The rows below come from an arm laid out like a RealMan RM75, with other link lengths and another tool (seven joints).
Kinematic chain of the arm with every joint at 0, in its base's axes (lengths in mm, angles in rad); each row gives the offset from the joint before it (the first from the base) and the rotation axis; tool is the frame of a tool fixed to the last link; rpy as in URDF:
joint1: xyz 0 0 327.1 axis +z
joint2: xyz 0 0 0 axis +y
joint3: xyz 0 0 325.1 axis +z
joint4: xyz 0 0 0 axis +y
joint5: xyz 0 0 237.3 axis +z
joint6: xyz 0 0 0 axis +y
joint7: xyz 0 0 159.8 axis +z
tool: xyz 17 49 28 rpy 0 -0.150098 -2.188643
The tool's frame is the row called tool.
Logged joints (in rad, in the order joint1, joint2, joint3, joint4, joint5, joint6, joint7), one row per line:
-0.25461 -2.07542 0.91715 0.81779 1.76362 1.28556 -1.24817
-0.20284 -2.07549 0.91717 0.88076 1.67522 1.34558 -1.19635
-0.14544 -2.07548 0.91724 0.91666 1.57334 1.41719 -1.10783
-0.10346 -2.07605 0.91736 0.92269 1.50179 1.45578 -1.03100
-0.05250 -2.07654 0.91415 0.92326 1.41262 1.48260 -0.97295
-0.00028 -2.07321 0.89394 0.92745 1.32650 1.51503 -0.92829
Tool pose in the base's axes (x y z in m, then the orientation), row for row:
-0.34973 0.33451 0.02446 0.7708 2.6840 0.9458
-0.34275 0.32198 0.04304 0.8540 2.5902 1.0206
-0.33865 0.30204 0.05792 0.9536 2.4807 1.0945
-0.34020 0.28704 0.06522 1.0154 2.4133 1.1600
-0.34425 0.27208 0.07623 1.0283 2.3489 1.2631
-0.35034 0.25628 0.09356 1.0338 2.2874 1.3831
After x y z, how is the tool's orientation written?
As a rotation vector, in radians.
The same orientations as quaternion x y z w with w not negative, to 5 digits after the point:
0.26022 0.90610 0.31930 0.09649
0.29133 0.88362 0.34817 0.11452
0.32882 0.85538 0.37740 0.13329
0.35116 0.83460 0.40117 0.13851
0.35615 0.81354 0.43747 0.14115
0.35729 0.79055 0.47802 0.13736

